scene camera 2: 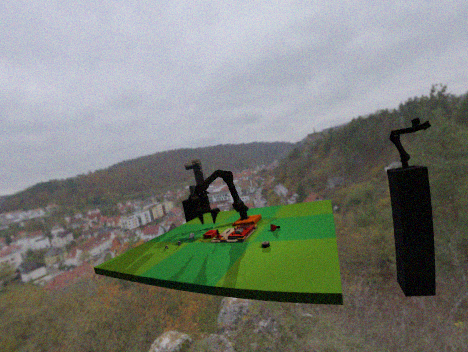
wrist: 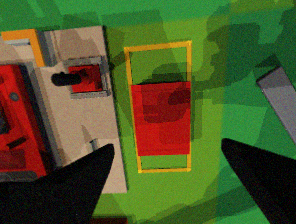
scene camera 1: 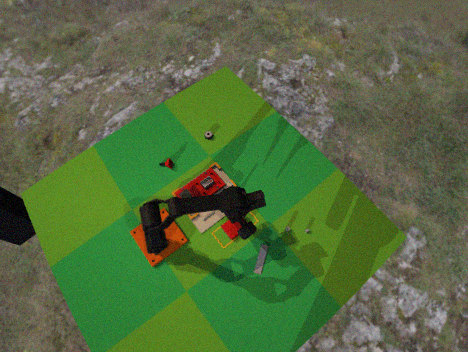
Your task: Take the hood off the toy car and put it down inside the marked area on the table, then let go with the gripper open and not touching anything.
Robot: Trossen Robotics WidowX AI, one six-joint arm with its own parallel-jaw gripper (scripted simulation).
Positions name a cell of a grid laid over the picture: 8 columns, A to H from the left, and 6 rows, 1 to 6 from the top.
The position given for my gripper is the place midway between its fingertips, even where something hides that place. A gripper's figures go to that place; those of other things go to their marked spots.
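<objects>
My gripper (wrist: E4): 0.11 m from the lens. A red hood (wrist: E3) and a tan plate (wrist: C4): marked spots 0.13 m apart. The hood: 0.16 m from the lens. The plate: 0.22 m from the lens.
</objects>
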